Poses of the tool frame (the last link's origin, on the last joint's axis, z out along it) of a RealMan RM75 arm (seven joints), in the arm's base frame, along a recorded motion.
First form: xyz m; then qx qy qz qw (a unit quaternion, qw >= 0).
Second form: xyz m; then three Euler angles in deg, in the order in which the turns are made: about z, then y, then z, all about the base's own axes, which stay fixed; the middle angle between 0 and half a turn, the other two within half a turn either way. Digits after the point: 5 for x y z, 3 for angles.
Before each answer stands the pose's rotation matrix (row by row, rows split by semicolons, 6 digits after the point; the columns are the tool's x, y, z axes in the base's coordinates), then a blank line. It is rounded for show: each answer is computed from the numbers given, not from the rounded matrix.
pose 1, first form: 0.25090 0.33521 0.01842 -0.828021 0.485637 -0.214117 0.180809
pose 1, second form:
0.436621 -0.726807 0.530202; -0.881664 -0.462930 0.091461; 0.178972 -0.507394 -0.842924

0.25090 0.33521 0.01842 -109.429 147.450 9.787
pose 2, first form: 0.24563 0.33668 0.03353 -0.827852 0.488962 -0.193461 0.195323
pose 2, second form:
0.446979 -0.734001 0.511325; -0.885150 -0.445531 0.134207; 0.129303 -0.512587 -0.848844

0.24563 0.33668 0.03353 -104.158 148.086 14.707
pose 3, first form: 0.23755 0.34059 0.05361 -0.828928 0.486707 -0.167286 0.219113
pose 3, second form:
0.470264 -0.733581 0.490624; -0.880199 -0.430212 0.200419; 0.064048 -0.526096 -0.848010

0.23755 0.34059 0.05361 -96.941 147.996 22.220
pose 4, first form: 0.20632 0.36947 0.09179 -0.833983 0.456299 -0.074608 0.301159
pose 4, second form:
0.572450 -0.716154 0.399281; -0.806029 -0.402189 0.434236; -0.150394 -0.570410 -0.807474

0.20632 0.36947 0.09179 -75.230 143.850 47.401
